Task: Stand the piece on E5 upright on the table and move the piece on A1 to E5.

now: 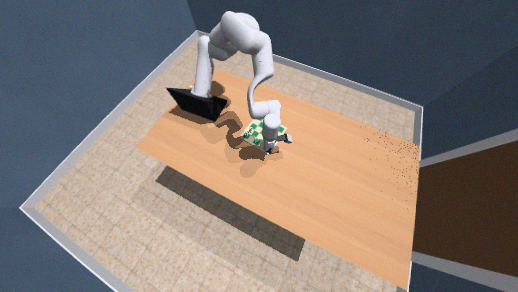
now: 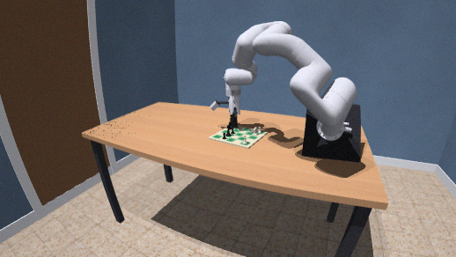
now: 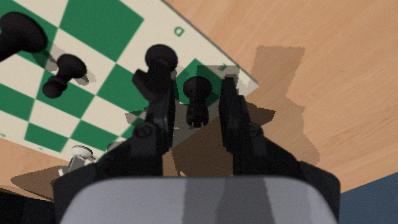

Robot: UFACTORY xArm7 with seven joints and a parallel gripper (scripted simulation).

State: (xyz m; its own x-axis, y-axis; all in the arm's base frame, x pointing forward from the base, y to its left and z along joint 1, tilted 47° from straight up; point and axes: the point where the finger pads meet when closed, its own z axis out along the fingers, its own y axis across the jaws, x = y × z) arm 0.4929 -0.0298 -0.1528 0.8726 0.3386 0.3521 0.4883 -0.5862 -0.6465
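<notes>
My gripper is now 1 cm short of the black chess piece, 3 cm to the right of it and 1 cm above it. Also, from my hand: chessboard 6 cm behind, 9 cm to the left, 3 cm below; then white chess piece 12 cm behind, 18 cm to the left; then white piece 14 cm behind, 7 cm to the left, 1 cm below.
</notes>
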